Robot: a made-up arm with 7 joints.
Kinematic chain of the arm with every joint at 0, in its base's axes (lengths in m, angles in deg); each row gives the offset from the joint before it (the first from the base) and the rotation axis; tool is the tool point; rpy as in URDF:
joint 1: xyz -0.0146 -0.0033 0.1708 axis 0 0.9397 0.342
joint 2: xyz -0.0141 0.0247 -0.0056 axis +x
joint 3: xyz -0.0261 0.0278 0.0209 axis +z
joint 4: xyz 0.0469 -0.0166 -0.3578 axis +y
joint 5: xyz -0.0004 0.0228 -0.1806 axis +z
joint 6: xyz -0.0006 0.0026 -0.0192 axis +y
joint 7: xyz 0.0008 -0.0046 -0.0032 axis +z
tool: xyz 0.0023 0.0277 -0.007 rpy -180 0 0
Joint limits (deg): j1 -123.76..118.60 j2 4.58..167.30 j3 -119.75..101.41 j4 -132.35..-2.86 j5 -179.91..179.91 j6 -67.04..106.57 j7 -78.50..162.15
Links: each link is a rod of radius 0.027 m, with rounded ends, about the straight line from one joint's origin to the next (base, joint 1, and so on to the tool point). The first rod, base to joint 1, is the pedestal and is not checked.
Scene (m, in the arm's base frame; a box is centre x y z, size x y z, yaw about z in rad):
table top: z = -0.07
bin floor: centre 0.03 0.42 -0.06 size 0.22 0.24 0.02 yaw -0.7
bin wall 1: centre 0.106 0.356 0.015 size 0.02 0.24 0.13 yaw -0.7
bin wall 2: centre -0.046 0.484 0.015 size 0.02 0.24 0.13 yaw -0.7
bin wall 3: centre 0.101 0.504 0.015 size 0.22 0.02 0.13 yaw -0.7
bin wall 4: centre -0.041 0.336 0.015 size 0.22 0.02 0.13 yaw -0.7
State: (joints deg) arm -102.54 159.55 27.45 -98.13 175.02 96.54 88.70
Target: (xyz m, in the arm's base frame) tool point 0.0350 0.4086 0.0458
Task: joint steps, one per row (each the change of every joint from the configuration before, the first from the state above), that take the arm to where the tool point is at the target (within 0.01 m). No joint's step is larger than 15 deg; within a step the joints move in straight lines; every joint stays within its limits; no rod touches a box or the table.
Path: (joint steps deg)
1: 13.21 -4.87 -11.40 1.74 -0.41 0.10 -1.38
2: 13.21 -4.87 -11.40 1.75 -0.41 0.09 -1.37
3: 13.21 -4.87 -11.40 1.74 -0.41 0.10 -1.38
4: 13.20 -4.87 -11.40 1.75 -0.41 0.10 -1.37
5: 13.21 -4.87 -11.40 1.74 -0.41 0.09 -1.38
6: 13.21 -4.87 -11.40 1.75 -0.41 0.10 -1.37
7: 13.21 -4.87 -11.40 1.74 -0.41 0.10 -1.38
8: 13.21 -4.88 -11.40 1.75 -0.41 0.09 -1.37
9: -0.61 -11.65 0.52 3.33 -0.11 0.11 -0.42
10: -0.62 -11.65 0.52 3.33 -0.11 0.12 -0.42

